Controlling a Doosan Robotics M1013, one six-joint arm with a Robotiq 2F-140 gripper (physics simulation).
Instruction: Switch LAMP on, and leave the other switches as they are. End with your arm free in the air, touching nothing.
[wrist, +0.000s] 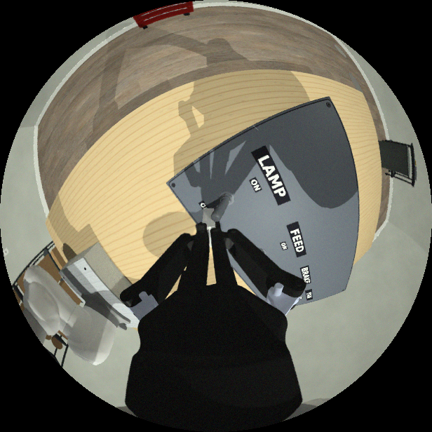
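The dark grey switch panel (320, 215) lies on the wooden table. Its LAMP label (271, 175) is at the upper middle, with an ON mark (255, 185) beside it. The LAMP lever (221, 206) is a grey stub that leans from its base toward the panel's near edge, on the side of the partly hidden OFF mark (202, 205). My gripper (209, 215) is shut and empty. Its fingertips are right beside the lever's free end and overlap the OFF mark; whether they touch the lever I cannot tell. The FEED lever is mostly hidden behind the right finger.
FEED (296, 240), BRAKE (305, 275) and FAN (309, 295) labels run down the panel's right part. A grey-white box (95, 275) stands on the table (125, 165) at the lower left, near a white chair-like object (90, 335). A red bench (165, 13) is far off.
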